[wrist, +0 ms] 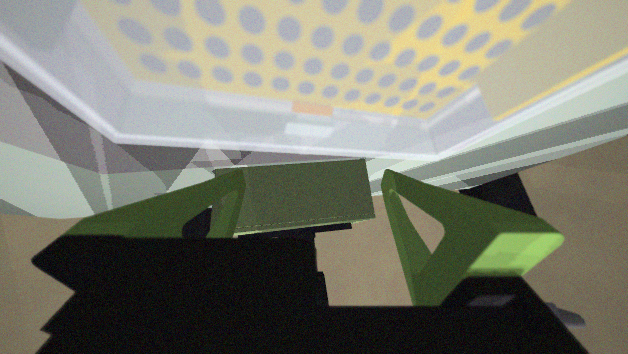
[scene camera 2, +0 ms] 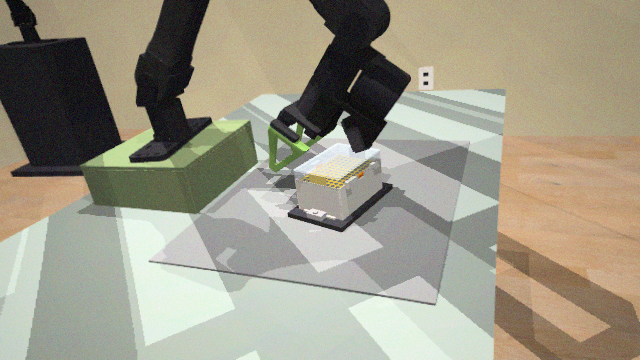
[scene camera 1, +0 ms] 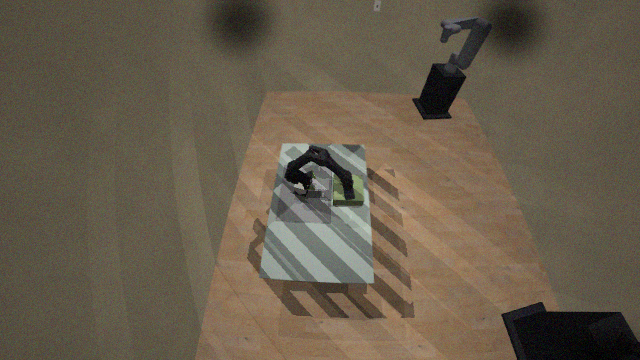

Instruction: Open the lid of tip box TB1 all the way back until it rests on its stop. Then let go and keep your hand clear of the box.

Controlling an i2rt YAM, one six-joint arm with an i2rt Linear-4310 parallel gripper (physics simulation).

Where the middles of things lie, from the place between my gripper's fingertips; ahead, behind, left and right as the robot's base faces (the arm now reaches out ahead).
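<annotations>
The grey mat [scene camera 1: 316, 207] is 7 cm below my hand, 8 cm ahead of it and 2 cm to the left of it. As for the clear lid [scene camera 2: 332, 167], my hand is 3 cm to the left of it and 10 cm short of it.
</annotations>
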